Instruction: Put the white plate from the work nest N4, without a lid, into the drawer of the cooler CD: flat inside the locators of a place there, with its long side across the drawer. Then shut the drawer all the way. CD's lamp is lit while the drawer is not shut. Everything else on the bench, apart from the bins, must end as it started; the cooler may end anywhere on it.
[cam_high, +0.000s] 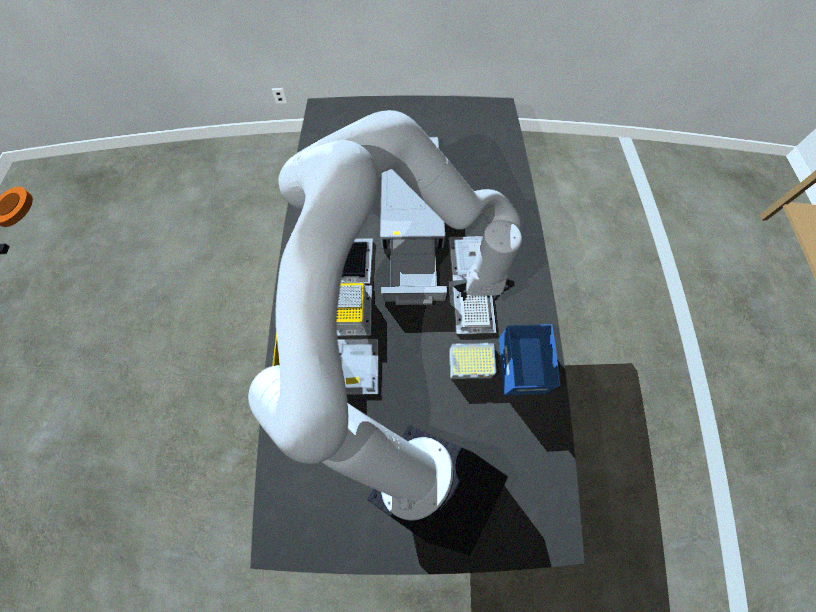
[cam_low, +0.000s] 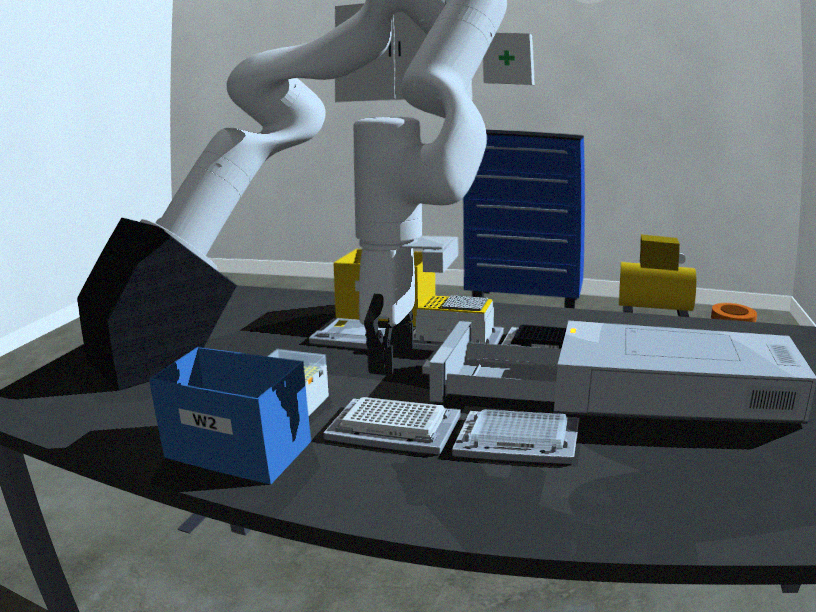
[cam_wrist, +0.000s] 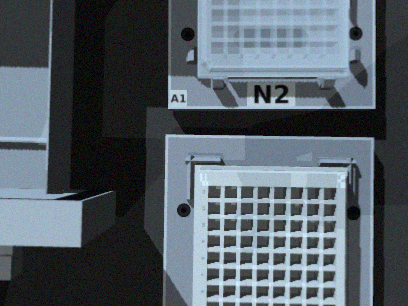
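Right now my hand is 9 cm above the white plate. From my hand the other things lie so: clear plate: 18 cm ahead, 3 cm to the left, 9 cm below; blue bin W2: 16 cm behind, 16 cm to the right, 7 cm below; drawer: 13 cm ahead, 21 cm to the left, 7 cm below.
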